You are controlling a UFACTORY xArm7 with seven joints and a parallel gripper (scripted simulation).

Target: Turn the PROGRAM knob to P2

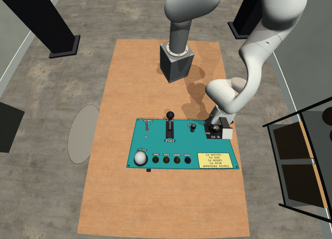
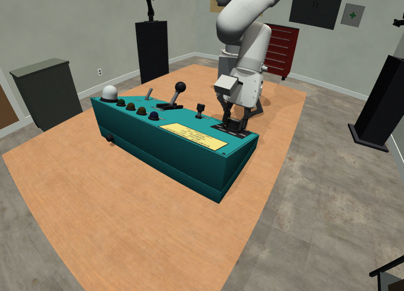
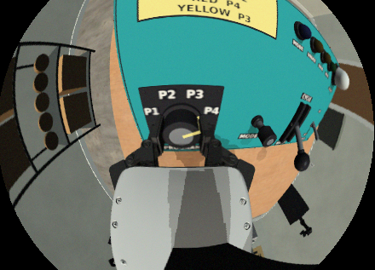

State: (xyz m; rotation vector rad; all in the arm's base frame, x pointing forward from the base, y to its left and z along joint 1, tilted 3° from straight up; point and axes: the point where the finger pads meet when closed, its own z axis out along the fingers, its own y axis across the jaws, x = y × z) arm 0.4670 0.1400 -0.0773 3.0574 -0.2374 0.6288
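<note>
Right now the black toggle is 12 cm to the right of my hand and 2 cm behind it. Also, from my hand: check toggle 36 cm to the right, 6 cm behind, 1 cm below; then teal console 19 cm to the right, 3 cm below, 1 cm ahead; then ball-topped cycle lever 23 cm to the right, 6 cm behind, 1 cm above.
</note>
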